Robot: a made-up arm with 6 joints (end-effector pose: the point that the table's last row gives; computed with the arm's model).
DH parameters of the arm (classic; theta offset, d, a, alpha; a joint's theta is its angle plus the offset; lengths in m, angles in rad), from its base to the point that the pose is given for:
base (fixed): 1.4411 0 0.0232 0
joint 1: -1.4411 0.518 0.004 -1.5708
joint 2: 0.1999 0 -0.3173 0
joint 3: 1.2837 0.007 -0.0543 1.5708
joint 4: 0 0.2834 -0.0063 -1.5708
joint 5: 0 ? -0.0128 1.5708
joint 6: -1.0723 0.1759 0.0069 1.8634
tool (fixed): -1.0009 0.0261 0 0
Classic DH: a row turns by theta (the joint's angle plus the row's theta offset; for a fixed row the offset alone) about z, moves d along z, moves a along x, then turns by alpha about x.
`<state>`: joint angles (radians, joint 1 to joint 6).
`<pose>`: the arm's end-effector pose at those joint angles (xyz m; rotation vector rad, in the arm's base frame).
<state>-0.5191 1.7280 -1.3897 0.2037 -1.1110 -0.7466</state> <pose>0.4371 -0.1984 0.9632 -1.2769 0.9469 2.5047</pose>
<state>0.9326 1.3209 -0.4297 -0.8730 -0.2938 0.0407</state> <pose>0.1361 0.3597 0.5783 -0.2595 -0.2466 -1.2866</pose>
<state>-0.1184 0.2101 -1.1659 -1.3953 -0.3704 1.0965</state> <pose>-0.0865 0.1172 1.0430 1.5088 -0.4757 -1.7787</pose>
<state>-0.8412 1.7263 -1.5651 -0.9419 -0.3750 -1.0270</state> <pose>0.4595 -0.2991 0.8506 -0.6567 -1.9877 -2.1760</pose>
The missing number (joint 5, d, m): 0.053
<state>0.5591 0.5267 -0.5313 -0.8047 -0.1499 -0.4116</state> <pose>0.1291 0.2040 0.8391 0.5771 -0.8238 -1.7290</pose>
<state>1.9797 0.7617 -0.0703 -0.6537 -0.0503 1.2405</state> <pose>-0.1225 0.2107 0.5625 -0.8787 0.6157 -0.9633</pose>
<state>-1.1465 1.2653 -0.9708 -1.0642 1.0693 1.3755</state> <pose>0.0407 -0.3082 0.7178 -0.3070 -0.3166 1.2899</pose>
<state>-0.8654 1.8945 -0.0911 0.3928 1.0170 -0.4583</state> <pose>0.1182 0.0320 0.3985 1.6557 -2.1003 0.8931</pose>
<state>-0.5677 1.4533 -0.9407 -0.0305 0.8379 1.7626</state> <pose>0.3251 -0.1334 0.6084 -0.4116 -1.4673 0.8927</pose>
